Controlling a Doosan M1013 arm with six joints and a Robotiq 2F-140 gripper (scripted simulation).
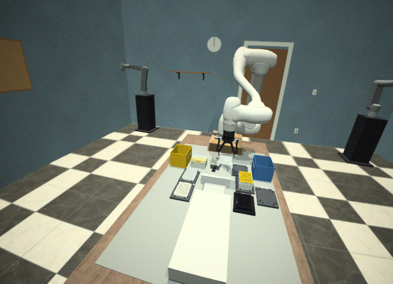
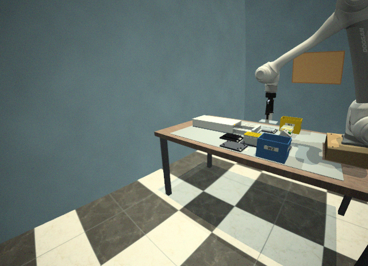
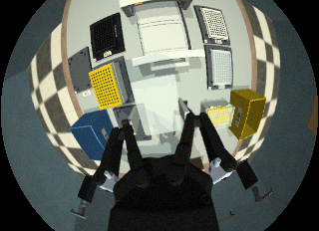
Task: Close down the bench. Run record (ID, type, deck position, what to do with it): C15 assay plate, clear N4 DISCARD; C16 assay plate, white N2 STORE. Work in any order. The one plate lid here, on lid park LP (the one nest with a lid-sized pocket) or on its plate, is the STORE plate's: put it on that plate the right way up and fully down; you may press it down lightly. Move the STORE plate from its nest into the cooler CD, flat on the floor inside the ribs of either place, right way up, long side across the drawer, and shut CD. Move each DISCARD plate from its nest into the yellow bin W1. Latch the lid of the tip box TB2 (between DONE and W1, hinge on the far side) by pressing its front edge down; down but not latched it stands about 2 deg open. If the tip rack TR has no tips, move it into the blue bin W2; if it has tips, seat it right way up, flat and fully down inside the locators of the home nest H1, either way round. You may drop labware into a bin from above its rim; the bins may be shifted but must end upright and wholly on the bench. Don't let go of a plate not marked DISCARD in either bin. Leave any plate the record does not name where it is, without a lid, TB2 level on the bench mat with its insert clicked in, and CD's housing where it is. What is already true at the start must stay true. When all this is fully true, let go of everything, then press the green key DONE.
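Right now the white plate is 260 mm ahead of my hand, 220 mm to the right of it and 150 mm below it. Round my hand: clear plate lid (20 mm below); then done key block (130 mm behind, 110 mm below, 80 mm to the right); then yellow-topped tip rack (150 mm to the left, 110 mm below, 40 mm ahead).
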